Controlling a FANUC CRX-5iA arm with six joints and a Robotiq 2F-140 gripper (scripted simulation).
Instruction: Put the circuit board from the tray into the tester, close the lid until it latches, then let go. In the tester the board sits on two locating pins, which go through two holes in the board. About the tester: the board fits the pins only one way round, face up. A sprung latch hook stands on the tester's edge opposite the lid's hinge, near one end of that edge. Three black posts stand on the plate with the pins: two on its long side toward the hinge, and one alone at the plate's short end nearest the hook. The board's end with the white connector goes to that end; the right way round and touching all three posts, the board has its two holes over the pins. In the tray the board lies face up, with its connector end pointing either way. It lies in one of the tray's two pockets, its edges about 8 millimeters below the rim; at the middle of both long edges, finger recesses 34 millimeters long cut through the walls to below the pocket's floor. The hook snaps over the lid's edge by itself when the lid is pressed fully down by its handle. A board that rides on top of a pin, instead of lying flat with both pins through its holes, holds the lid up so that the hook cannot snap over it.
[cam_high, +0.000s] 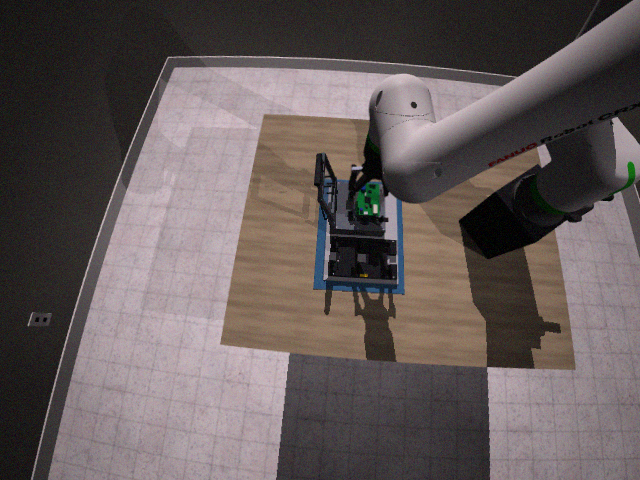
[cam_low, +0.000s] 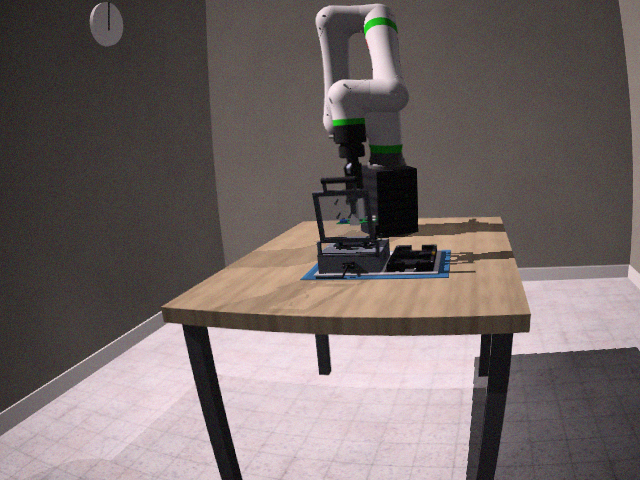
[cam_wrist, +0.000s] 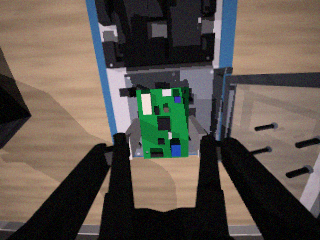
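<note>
The tester lies 40 mm below my hand, 30 mm to the left of it and 30 mm ahead of it. Also, from my hand: lid: 130 mm ahead, 30 mm above; green circuit board: 20 mm below.
</note>
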